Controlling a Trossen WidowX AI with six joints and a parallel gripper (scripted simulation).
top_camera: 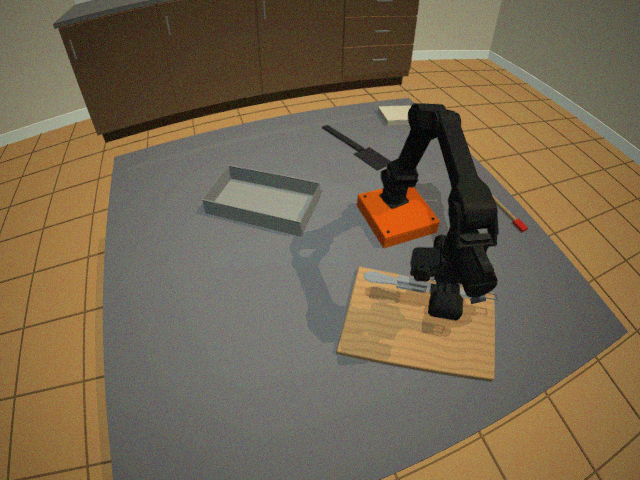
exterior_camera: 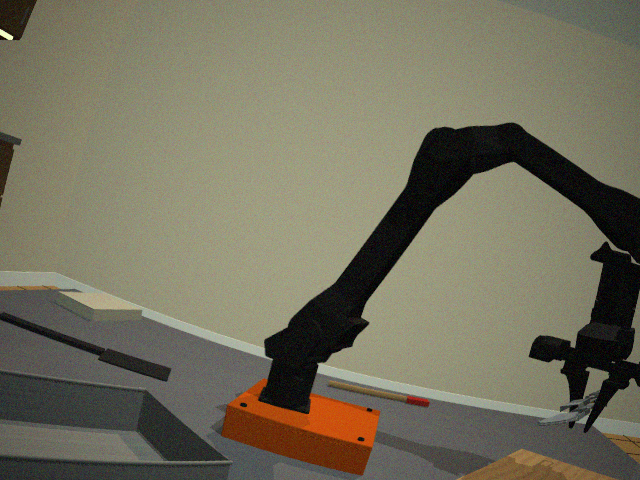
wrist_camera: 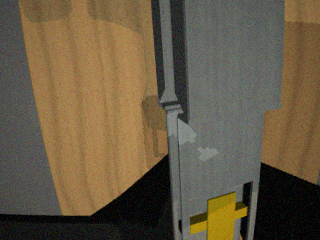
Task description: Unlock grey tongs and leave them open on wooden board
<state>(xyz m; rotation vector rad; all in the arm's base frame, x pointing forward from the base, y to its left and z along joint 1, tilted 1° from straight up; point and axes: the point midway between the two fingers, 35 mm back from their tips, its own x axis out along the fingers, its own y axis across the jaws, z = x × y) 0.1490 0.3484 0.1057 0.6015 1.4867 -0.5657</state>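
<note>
The wooden board lies 10 cm below my gripper tip. The rest, counted from my gripper tip: yellow lock tab: 4 cm above; black spatula: 23 cm behind, 67 cm to the right, 10 cm below; grey roasting tin: 17 cm ahead, 55 cm to the right, 8 cm below.
</note>
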